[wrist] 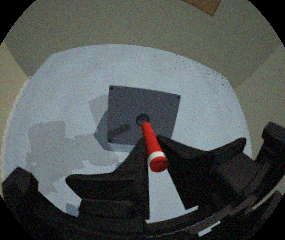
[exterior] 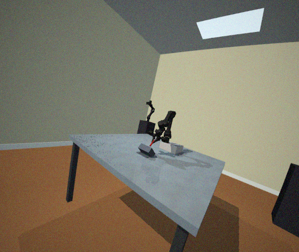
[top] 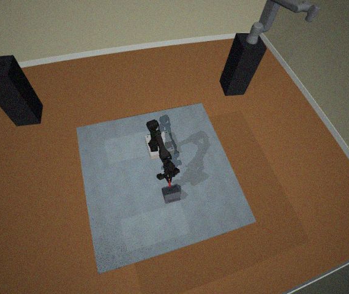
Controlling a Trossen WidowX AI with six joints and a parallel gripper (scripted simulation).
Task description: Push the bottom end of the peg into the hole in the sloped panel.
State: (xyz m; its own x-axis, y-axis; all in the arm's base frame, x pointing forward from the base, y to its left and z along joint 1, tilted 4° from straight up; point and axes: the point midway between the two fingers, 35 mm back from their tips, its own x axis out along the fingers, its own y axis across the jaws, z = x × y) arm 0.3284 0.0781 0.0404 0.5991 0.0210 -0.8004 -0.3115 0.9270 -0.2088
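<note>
Right now my gripper tip is 80 mm above the grey sloped panel, 60 mm short of it and 10 mm to the right of it. Also, from my gripper tip: red peg (10 mm behind, 10 mm above).
</note>
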